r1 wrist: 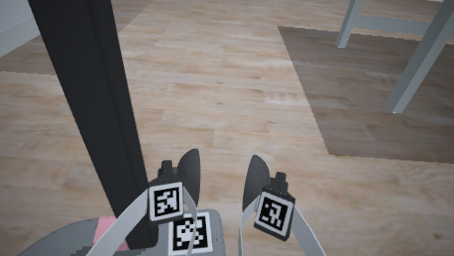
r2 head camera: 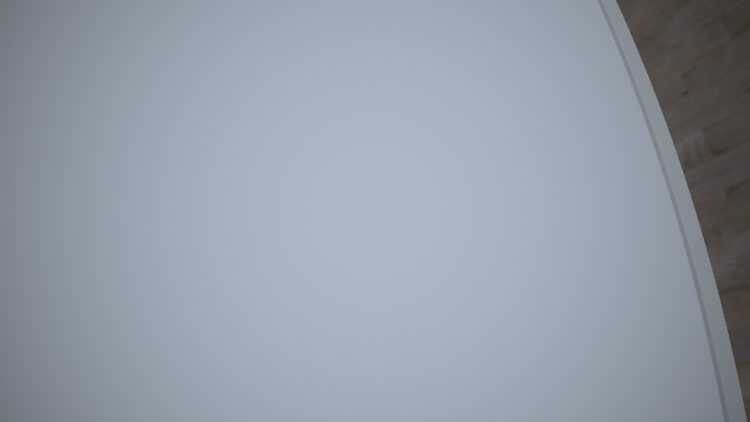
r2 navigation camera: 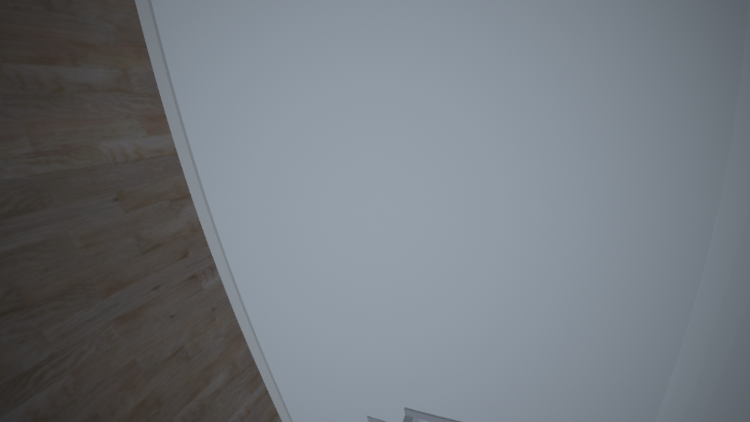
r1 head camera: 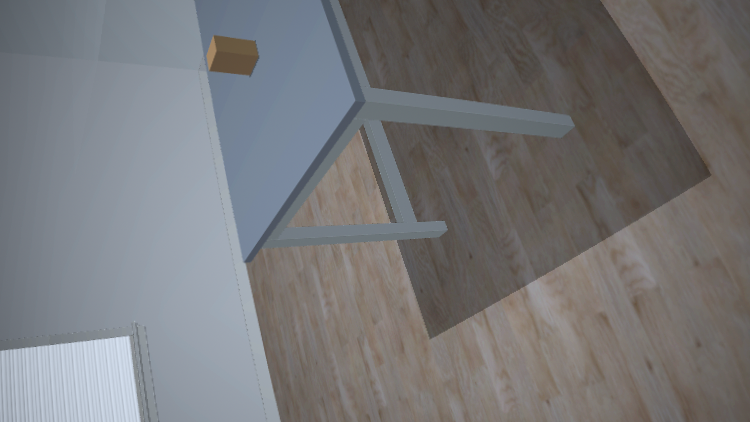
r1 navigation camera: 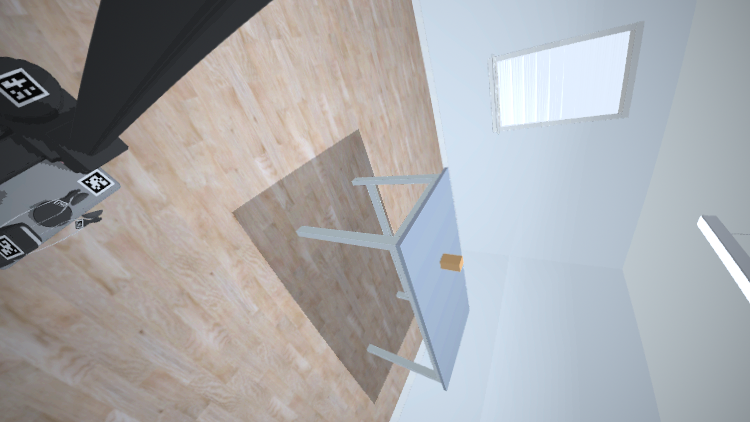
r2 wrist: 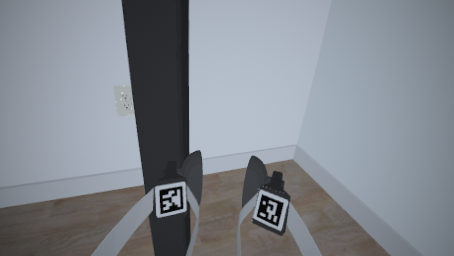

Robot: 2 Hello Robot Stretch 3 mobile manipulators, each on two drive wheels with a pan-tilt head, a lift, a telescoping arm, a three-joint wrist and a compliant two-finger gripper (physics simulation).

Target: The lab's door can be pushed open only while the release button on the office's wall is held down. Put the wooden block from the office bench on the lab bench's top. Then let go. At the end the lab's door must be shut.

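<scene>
The wooden block (r1 head camera: 232, 56) (r1 navigation camera: 451, 262) is a small orange-brown box. It lies on the blue-grey top of a bench (r1 head camera: 283, 120) (r1 navigation camera: 435, 304), towards the side near the wall. The r1 gripper (r1 wrist: 222, 154) is open with nothing between its fingers. It hangs over r1's own base, apart from the bench, whose legs show at the upper right of the r1 wrist view. The r2 gripper (r2 wrist: 226, 156) is open and empty, above the floor near a wall corner. The release button, the lab's door and the lab bench cannot be made out in these views.
A window (r1 head camera: 68, 383) (r1 navigation camera: 563, 81) is in the wall beside the bench. A dark patch (r1 head camera: 524, 157) (r1 navigation camera: 314, 220) lies on the floor under the bench. White wall (r2 head camera: 367, 209) (r2 navigation camera: 419, 209) fills most of r2's head views. A wall outlet (r2 wrist: 123, 100) is partly behind r2's mast (r2 wrist: 160, 100).
</scene>
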